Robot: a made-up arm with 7 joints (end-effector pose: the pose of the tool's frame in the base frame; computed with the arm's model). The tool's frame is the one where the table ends.
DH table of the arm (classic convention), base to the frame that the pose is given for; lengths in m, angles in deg. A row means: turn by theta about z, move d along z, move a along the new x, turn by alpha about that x. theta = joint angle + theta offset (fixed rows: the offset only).
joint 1: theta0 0; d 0.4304; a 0; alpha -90
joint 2: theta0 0; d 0; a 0; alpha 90
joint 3: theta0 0; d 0.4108; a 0.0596; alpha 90
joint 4: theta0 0; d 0; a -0.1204; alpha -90
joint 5: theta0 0; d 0.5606; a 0; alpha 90
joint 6: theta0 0; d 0; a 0.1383; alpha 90
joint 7: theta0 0; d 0; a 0; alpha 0
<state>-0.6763 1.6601 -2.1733 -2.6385 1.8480 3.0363 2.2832</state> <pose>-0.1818 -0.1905 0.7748 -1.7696 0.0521 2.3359</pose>
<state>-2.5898 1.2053 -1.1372 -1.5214 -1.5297 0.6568 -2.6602</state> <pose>-0.8594 0.2689 0.4488 0.0169 0.6464 -0.5938</pose>
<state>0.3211 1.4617 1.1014 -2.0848 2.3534 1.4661 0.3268</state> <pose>-0.0032 0.6916 0.1302 0.2083 1.1952 2.2281</pose>
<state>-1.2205 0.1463 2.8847 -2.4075 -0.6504 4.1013 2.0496</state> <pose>-0.0822 0.4564 0.7015 -1.3769 -0.4203 0.5262</pose>
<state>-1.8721 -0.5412 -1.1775 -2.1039 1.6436 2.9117 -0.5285</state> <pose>-0.5992 0.1930 0.6659 -1.1071 -1.6559 1.5320</pose>
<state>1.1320 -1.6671 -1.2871 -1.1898 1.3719 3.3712 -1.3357</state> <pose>0.1495 -0.8895 0.3709 -0.4417 1.8074 -1.6466</pose>
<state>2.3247 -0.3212 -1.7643 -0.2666 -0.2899 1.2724 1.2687</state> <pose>0.3810 -0.1746 1.4612 -1.9877 1.2137 -0.6043</pose>
